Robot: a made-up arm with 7 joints. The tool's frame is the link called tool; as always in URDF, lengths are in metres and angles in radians. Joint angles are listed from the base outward. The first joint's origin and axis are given. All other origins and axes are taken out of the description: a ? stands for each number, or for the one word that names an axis. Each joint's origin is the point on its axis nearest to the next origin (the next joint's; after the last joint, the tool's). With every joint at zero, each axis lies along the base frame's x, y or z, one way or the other. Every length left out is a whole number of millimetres.
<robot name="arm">
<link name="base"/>
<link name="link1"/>
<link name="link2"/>
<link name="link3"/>
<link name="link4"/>
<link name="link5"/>
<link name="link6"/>
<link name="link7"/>
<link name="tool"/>
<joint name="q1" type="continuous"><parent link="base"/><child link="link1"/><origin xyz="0 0.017 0.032"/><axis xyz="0 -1 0"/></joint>
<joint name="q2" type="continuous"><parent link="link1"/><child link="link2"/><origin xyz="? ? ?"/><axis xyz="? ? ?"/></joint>
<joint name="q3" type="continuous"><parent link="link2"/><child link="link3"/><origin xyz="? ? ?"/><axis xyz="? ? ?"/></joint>
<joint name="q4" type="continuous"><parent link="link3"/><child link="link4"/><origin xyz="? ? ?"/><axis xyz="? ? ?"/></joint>
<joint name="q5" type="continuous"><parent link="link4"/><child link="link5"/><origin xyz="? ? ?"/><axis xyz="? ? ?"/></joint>
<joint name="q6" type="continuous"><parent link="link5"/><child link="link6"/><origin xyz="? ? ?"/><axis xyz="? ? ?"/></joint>
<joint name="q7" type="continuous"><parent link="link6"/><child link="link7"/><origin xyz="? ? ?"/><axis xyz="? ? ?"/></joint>
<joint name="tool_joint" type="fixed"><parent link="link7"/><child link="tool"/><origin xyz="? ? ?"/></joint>
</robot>
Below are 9 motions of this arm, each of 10 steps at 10 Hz.
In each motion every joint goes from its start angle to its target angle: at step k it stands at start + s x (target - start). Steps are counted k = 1, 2, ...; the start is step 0. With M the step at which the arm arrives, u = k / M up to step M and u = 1 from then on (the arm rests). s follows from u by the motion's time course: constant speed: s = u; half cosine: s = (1 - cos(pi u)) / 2; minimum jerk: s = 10 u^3 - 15 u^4 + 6 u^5.
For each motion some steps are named. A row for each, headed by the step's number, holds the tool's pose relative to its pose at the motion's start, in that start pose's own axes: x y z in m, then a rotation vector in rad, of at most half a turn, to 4 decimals.
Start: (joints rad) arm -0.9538 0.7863 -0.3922 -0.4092 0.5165 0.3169 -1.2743
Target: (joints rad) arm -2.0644 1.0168 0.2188 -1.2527 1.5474 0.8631 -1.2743
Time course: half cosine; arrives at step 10
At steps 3, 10:
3: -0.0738 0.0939 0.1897 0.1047 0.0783 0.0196
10: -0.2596 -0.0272 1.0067 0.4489 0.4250 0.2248

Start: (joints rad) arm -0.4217 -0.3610 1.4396 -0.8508 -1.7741 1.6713 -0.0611
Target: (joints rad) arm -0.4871 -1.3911 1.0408 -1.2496 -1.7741 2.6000 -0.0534
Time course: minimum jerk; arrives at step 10
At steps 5, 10:
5: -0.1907 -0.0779 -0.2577 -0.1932 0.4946 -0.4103
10: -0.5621 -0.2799 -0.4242 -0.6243 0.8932 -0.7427

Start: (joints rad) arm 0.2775 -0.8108 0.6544 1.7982 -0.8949 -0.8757 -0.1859
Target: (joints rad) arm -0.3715 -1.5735 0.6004 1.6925 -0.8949 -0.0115 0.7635
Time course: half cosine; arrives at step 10
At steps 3, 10:
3: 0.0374 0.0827 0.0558 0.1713 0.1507 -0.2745
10: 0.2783 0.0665 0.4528 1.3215 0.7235 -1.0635

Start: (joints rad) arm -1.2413 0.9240 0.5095 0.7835 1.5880 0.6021 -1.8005
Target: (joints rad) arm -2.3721 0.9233 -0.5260 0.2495 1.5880 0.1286 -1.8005
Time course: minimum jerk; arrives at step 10
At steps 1, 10:
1: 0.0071 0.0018 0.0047 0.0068 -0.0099 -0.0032
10: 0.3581 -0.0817 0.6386 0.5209 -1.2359 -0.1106

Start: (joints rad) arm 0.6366 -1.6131 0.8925 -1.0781 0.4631 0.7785 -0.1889
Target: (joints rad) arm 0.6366 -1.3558 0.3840 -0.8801 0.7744 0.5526 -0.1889
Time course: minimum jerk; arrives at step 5
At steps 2, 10:
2: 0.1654 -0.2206 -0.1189 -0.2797 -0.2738 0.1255
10: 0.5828 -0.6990 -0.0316 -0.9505 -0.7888 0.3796

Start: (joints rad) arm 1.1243 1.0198 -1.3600 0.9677 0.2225 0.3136 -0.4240
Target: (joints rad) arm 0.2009 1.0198 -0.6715 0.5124 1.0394 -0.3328 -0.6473
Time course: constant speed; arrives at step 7
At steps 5, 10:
5: 0.1457 0.1155 0.4705 0.3621 -0.7666 0.0790
10: 0.1004 0.1160 0.6580 0.4437 -1.1197 0.1573

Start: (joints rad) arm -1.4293 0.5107 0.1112 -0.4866 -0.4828 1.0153 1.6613
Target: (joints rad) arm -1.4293 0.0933 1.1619 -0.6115 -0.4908 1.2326 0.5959
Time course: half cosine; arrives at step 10
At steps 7, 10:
7: -0.4738 0.2361 -0.1924 0.3116 0.3129 0.4703
10: -0.6384 0.2605 -0.1756 0.4123 0.4226 0.5088

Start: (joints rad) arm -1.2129 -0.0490 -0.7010 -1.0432 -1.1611 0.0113 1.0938
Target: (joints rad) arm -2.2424 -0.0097 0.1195 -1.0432 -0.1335 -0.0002 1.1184
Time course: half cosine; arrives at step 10
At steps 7, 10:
7: 0.2022 -0.0098 -0.0684 0.6345 0.1121 -0.5275
10: 0.2483 -0.0053 -0.0797 0.8026 0.1667 -0.6539

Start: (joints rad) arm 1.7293 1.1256 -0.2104 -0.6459 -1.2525 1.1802 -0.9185
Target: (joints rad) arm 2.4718 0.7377 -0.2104 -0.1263 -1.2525 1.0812 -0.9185
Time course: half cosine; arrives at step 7
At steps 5, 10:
5: 0.3427 0.4426 0.5132 0.5606 -0.3148 -0.1207
10: 0.4143 0.4846 0.6661 0.6844 -0.3933 -0.1559

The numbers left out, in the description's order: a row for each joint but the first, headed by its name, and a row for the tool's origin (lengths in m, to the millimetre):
q2: xyz 0.272 0 -0.399, axis -1 0 0
q3: xyz 0 0.083 0.27, axis 1 0 0
q4: xyz 0 0.053 -0.098, axis -1 0 0
q5: xyz 0 -0.038 -0.109, axis -1 0 0
q6: xyz 0 -0.043 -0.217, axis 0 0 -1
q7: xyz -0.016 0.473 0, axis 0 1 0
tool: xyz -0.015 0 -0.345

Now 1 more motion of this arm.
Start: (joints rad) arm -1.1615 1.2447 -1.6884 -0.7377 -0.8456 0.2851 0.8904
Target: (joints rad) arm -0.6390 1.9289 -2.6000 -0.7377 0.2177 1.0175 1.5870
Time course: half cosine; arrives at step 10
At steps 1, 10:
1: 0.0291 -0.0197 0.0055 -0.0145 -0.0041 -0.0672
10: -0.1493 -0.8742 0.7947 -0.2904 -0.8043 -2.3943

